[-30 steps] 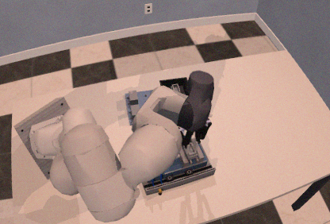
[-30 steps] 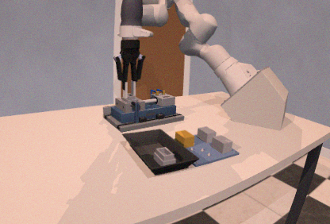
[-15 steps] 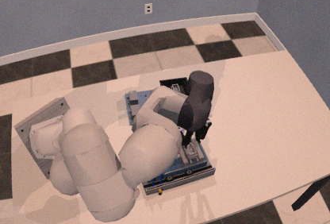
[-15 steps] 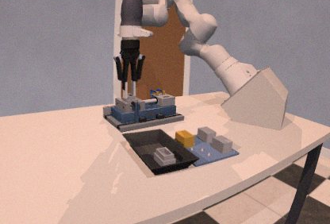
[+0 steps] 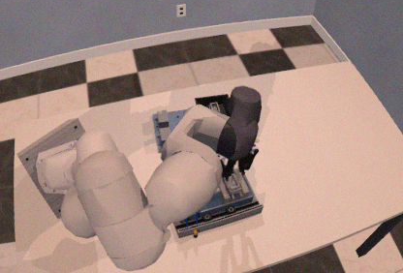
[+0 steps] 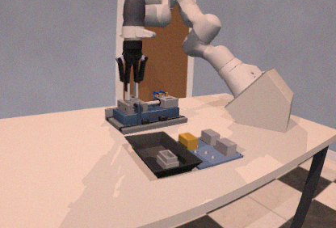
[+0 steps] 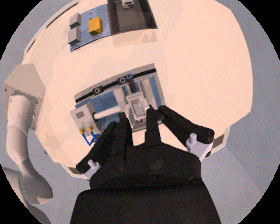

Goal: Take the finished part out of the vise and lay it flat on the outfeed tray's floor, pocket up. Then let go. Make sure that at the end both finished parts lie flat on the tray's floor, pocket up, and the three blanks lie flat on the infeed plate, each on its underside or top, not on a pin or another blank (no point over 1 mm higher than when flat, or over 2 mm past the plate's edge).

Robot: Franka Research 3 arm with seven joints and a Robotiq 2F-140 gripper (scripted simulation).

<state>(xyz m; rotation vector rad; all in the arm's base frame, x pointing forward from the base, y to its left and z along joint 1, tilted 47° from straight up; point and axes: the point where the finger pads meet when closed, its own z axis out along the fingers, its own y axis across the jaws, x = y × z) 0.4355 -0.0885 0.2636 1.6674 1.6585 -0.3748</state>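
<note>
My hand is 10 cm above the blue vise, 7 cm past it and 1 cm to the right of it. The rest, counted from my hand: blue fixture plate: 36 cm to the left, 13 cm below, 4 cm behind; yellow block: 30 cm to the left, 11 cm below, 1 cm behind.
</note>
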